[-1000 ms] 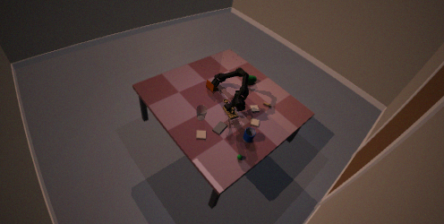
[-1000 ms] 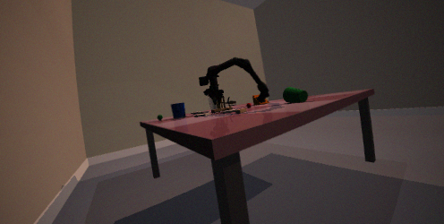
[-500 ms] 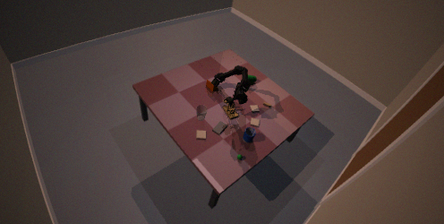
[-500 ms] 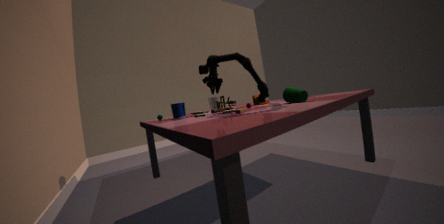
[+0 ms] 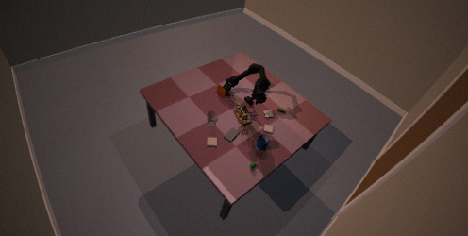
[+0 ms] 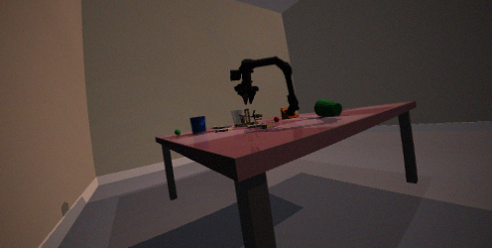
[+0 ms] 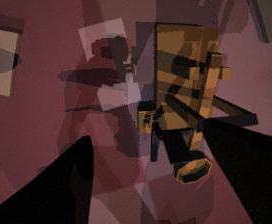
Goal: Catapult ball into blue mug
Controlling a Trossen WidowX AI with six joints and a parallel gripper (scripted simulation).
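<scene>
Now: gripper tip 100 mm past the red ball, 130 mm to the right of it and 120 mm above it. Round my gripper tip: dark plate 40 mm ahead, 280 mm to the right, 130 mm below; blue mug 270 mm ahead, 170 mm to the right, 110 mm below; catapult 50 mm behind, 40 mm to the right, 80 mm below.
</scene>
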